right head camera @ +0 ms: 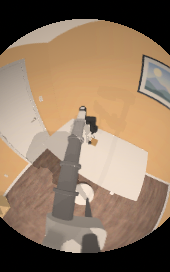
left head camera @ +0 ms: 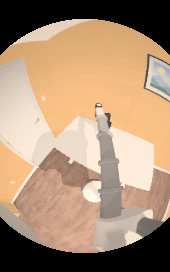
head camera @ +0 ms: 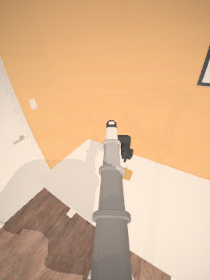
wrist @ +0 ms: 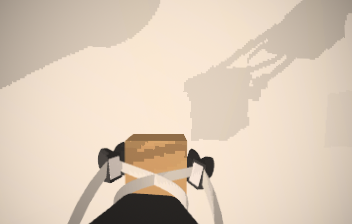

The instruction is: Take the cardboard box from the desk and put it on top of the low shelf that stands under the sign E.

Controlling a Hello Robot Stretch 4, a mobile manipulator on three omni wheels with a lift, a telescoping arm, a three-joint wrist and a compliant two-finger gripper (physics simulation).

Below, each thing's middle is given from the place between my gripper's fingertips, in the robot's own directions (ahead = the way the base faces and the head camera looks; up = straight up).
Now: hand 10 mm past the cardboard box (wrist: 157, 153), 20 mm to the left of it and 10 mm below it.
